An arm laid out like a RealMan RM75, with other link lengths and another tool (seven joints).
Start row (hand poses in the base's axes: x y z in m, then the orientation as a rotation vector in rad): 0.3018 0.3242 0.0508 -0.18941 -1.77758 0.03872
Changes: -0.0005 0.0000 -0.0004 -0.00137 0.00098 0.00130; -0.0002 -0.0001 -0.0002 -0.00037 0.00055 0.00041; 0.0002 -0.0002 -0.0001 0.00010 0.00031 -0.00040; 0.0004 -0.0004 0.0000 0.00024 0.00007 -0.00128; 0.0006 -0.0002 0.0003 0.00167 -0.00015 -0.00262; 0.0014 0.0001 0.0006 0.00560 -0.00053 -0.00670; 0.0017 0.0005 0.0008 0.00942 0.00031 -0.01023; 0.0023 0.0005 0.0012 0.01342 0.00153 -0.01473; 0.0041 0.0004 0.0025 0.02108 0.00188 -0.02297; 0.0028 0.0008 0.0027 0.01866 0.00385 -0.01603; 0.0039 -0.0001 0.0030 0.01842 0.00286 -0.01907; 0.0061 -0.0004 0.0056 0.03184 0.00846 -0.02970; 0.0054 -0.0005 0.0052 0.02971 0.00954 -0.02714; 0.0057 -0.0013 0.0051 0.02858 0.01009 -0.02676; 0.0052 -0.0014 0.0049 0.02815 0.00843 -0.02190; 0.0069 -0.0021 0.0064 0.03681 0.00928 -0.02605
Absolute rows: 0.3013 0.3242 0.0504 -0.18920 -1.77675 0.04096; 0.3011 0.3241 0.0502 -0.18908 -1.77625 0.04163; 0.3013 0.3239 0.0501 -0.18935 -1.77590 0.04128; 0.3017 0.3235 0.0501 -0.19031 -1.77570 0.04015; 0.3023 0.3233 0.0504 -0.19144 -1.77557 0.03677; 0.3037 0.3234 0.0510 -0.19336 -1.77534 0.02693; 0.3054 0.3239 0.0518 -0.19562 -1.77381 0.01124; 0.3077 0.3244 0.0530 -0.19892 -1.77042 -0.01110; 0.3118 0.3248 0.0555 -0.20393 -1.76537 -0.04609; 0.3146 0.3256 0.0582 -0.20451 -1.75890 -0.07367; 0.3185 0.3255 0.0612 -0.20791 -1.75295 -0.10330; 0.3246 0.3251 0.0668 -0.21092 -1.73895 -0.15159; 0.3300 0.3246 0.0720 -0.21323 -1.72377 -0.19583; 0.3357 0.3233 0.0771 -0.21600 -1.70774 -0.23855; 0.3409 0.3219 0.0820 -0.21471 -1.69334 -0.27736; 0.3478 0.3198 0.0884 -0.21056 -1.67585 -0.32621
